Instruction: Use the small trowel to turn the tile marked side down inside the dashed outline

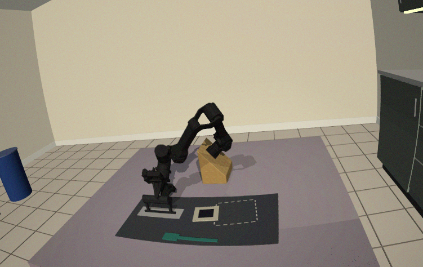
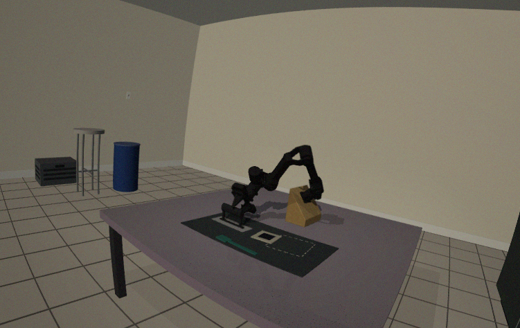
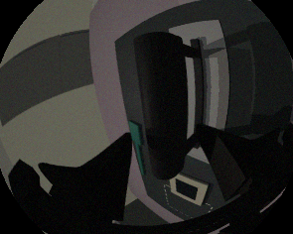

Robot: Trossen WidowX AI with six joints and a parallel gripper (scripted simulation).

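Now: the trowel 30 mm below my gripper tip. Round my gripper tip: green flat marking 150 mm ahead, 160 mm to the left, 70 mm below; then dark mat 10 mm ahead, 160 mm to the left, 90 mm below; then tile 20 mm behind, 190 mm to the left, 60 mm below.
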